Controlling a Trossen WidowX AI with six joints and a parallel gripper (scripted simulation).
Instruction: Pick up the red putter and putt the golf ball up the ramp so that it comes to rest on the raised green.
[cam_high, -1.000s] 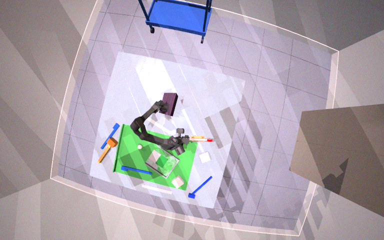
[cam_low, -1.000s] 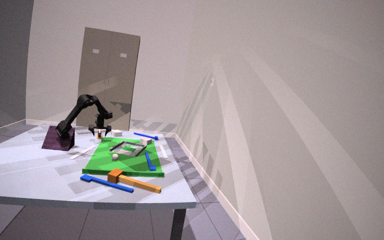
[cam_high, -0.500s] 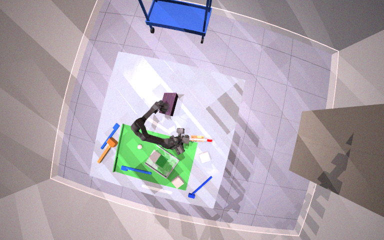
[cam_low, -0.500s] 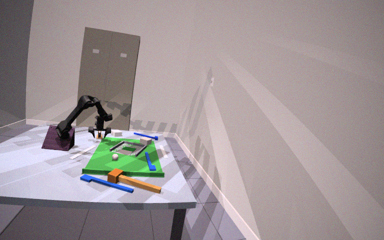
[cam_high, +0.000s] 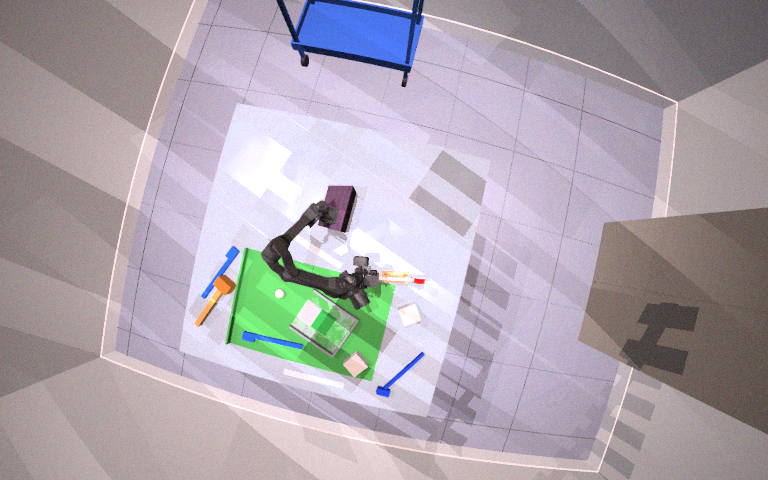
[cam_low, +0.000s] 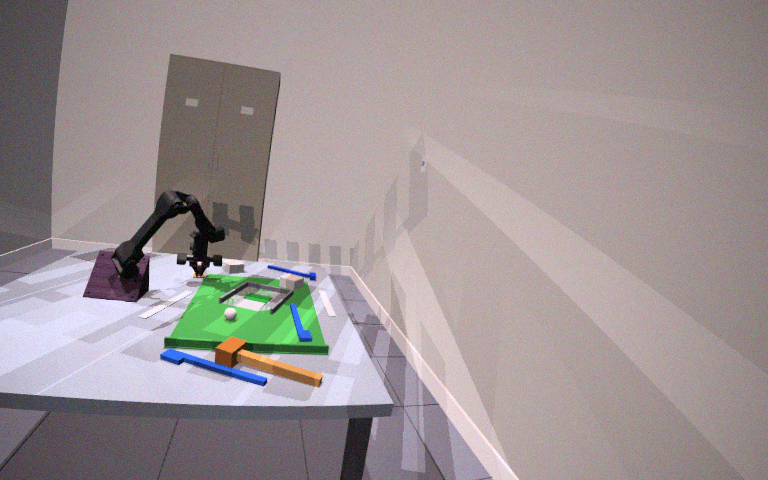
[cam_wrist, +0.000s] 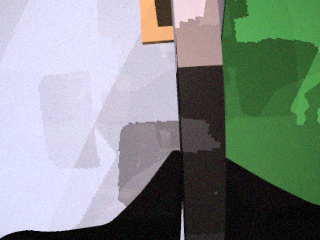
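Right now my gripper tip is 3 cm past the red putter, 11 cm to the right of it and 3 cm below it. The rest, counted from my gripper tip: white golf ball 19 cm ahead, 37 cm to the right, 1 cm below; then blue putter 42 cm ahead, 27 cm to the left, 2 cm below.
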